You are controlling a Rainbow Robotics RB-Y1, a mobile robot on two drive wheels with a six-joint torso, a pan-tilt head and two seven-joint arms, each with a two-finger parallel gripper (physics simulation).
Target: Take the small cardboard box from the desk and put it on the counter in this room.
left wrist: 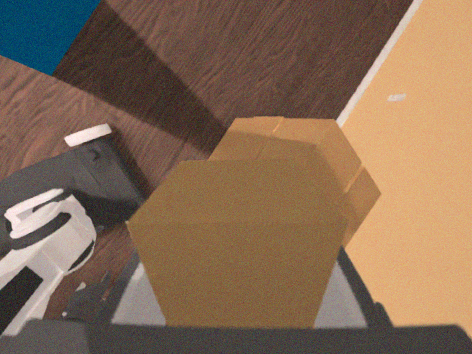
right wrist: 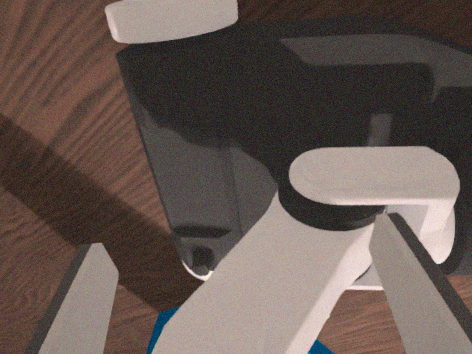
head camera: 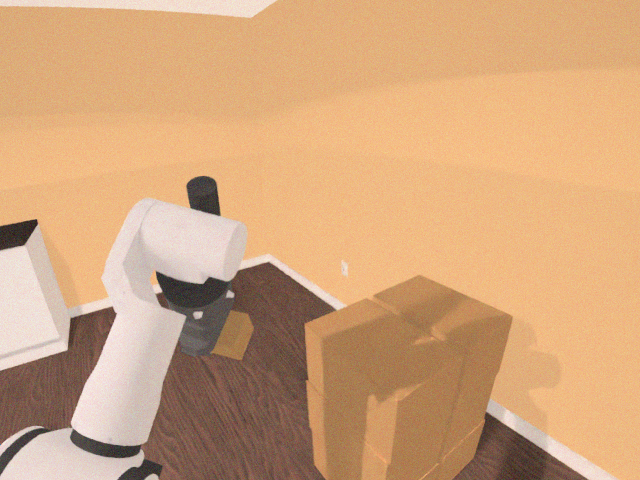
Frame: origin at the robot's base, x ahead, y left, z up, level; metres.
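Seen in the pictures: left gripper, fingertip midpoint: (left wrist: 238, 203) (head camera: 213, 335); right gripper, fingertip midpoint: (left wrist: 96, 278) (right wrist: 239, 246).
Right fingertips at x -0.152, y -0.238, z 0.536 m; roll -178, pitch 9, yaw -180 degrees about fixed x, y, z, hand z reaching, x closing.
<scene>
A point is followed by its place in that frame.
The small cardboard box (head camera: 235, 335) @[x 0.297, y 0.129, z 1.179 m] (left wrist: 240, 245) @[x 0.326, y 0.201, z 1.191 m] is between the fingers of my left gripper (head camera: 206, 343) @[x 0.342, y 0.183, z 1.147 m] (left wrist: 240, 295). The gripper is shut on it and holds it in the air above the floor. My right gripper (right wrist: 239, 246) @[x -0.152, y -0.238, z 0.536 m] is open, its fingers far apart, with no object between them. A white piece of furniture (head camera: 15, 304) @[x 1.542, y 2.038, z 0.484 m] with a dark part on top shows at the left edge of the head view; I cannot tell whether it is the counter. The desk does not show in these views.
A tall stack of large cardboard boxes (head camera: 351, 356) @[x 0.673, y -0.087, z 0.811 m] (left wrist: 345, 150) @[x 0.908, y -0.079, z 0.811 m] stands at the lower right of the head view, near the orange wall (head camera: 465, 222) @[x 1.356, y -0.712, z 0.996 m] (left wrist: 425, 175) @[x 1.619, y -0.536, z 0.837 m]. Part of something blue (left wrist: 40, 30) @[x 0.090, y 0.655, z 0.237 m] (right wrist: 162, 325) @[x 0.306, y 0.800, z 0.065 m] shows. My dark base (left wrist: 75, 170) @[x -0.123, y 0.134, z 0.169 m] (right wrist: 190, 175) @[x -0.004, y -0.016, z 0.191 m] stands on the wood floor (head camera: 206, 413) @[x 1.166, y 0.659, z 0.001 m].
</scene>
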